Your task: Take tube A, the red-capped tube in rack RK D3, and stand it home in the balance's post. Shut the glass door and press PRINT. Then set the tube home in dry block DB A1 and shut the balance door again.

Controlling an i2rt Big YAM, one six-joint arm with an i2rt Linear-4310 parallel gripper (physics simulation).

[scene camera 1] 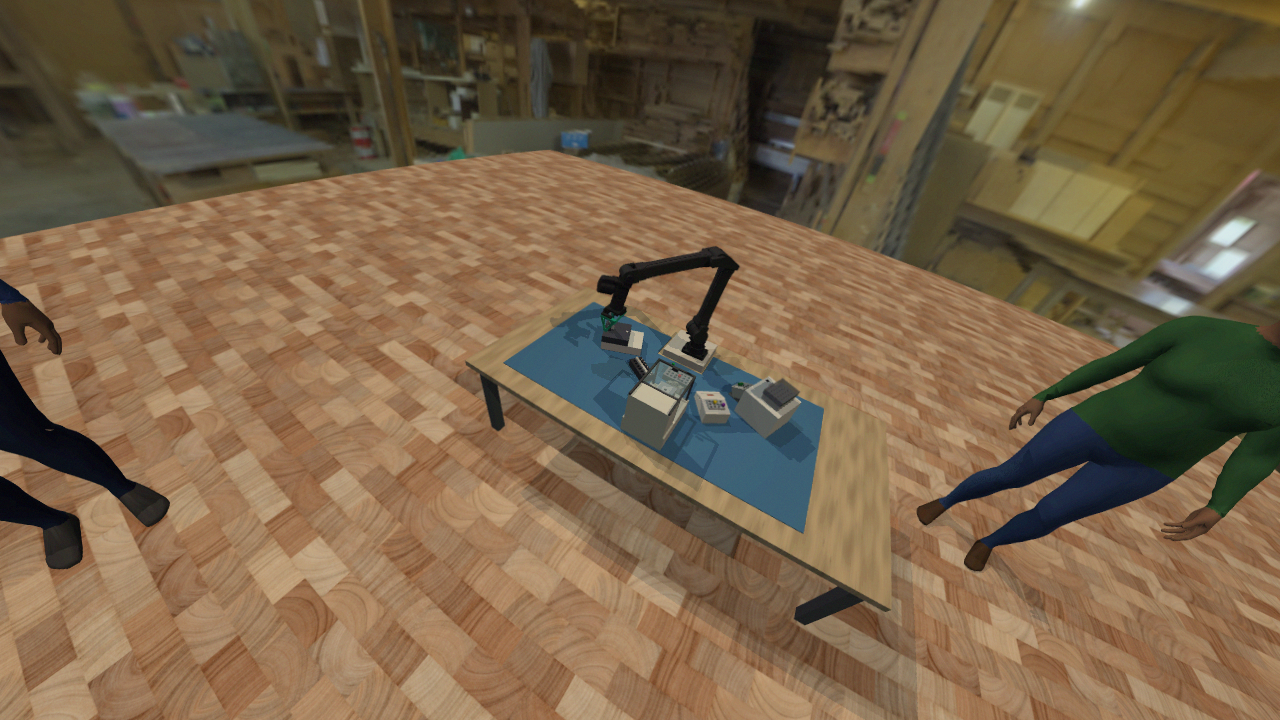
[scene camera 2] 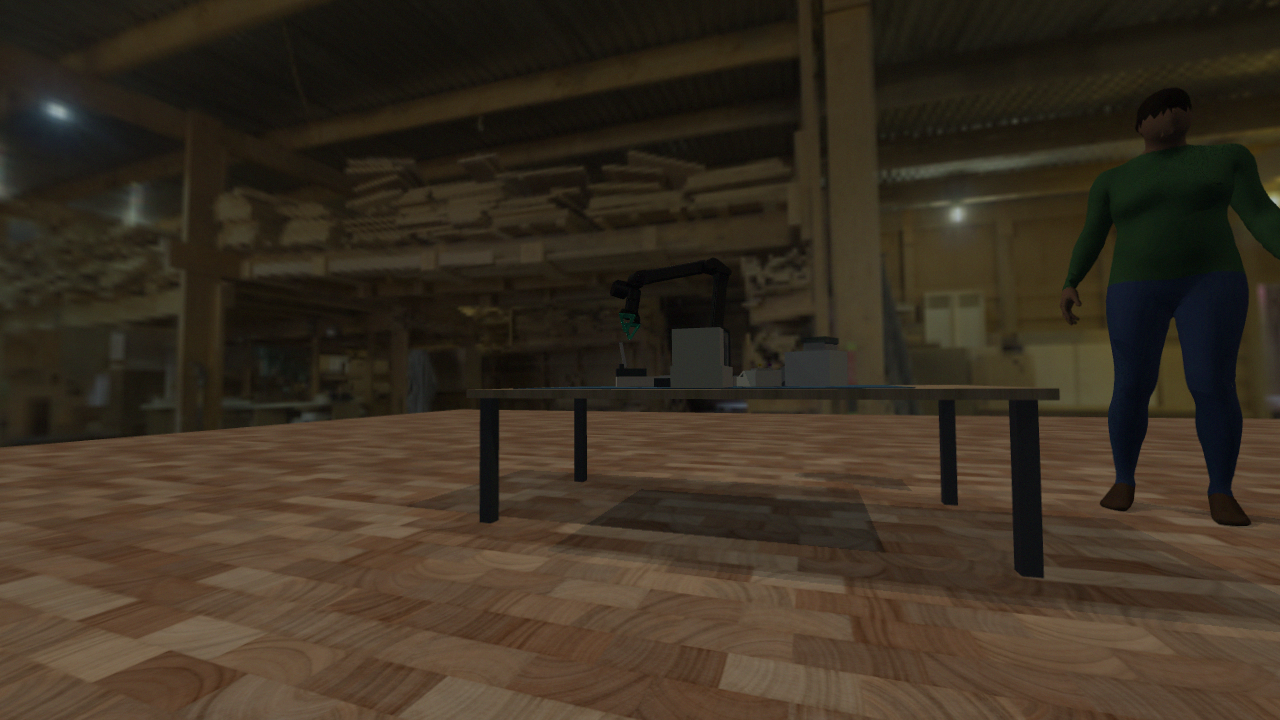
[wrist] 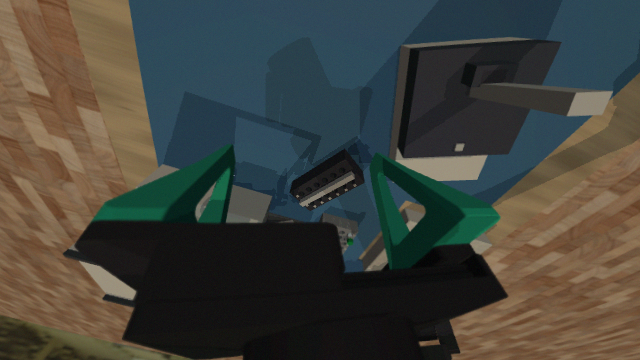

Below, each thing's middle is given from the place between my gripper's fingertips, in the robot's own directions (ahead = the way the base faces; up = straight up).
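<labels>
I consider the balance (scene camera 1: 655,405) and where my hand is from it: my hand is 10 cm above the balance, 35 cm to the right of it and 16 cm short of it.
</labels>
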